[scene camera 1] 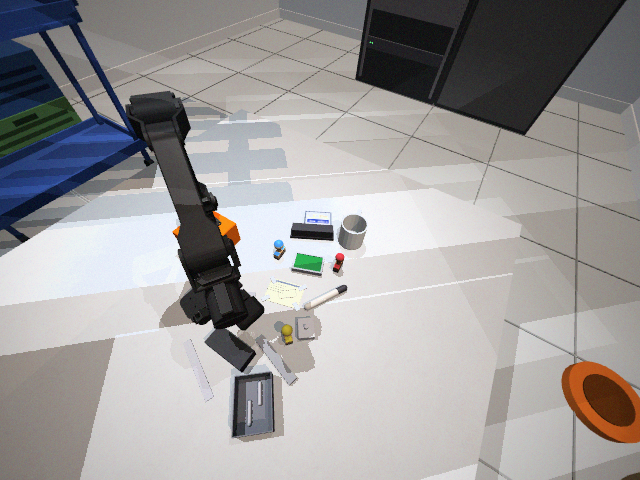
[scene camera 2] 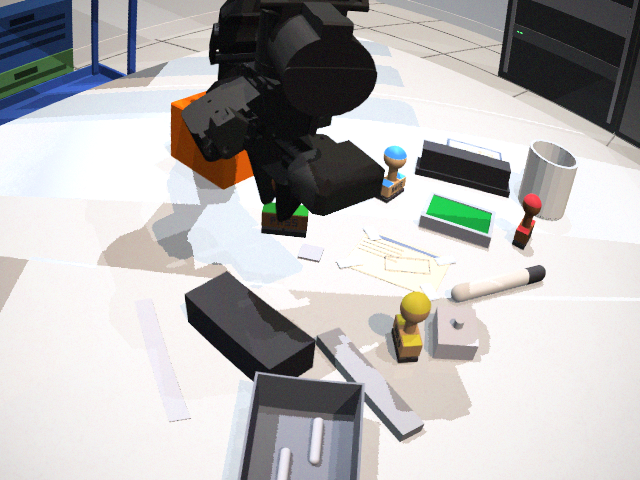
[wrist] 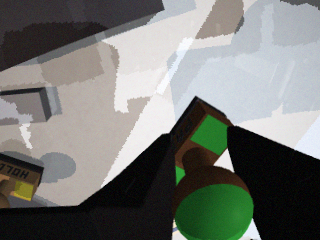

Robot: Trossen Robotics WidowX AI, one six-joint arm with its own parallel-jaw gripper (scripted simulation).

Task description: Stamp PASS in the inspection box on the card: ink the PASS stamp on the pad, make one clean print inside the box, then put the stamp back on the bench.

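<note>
Scene camera 1 shows my gripper, and the wrist view shows my gripper too. In the pictures there are my gripper, a black holder, a grey block, a cup, a grey bar, a black block, a marker, a tray, a yellow stamp and a red stamp.
</note>
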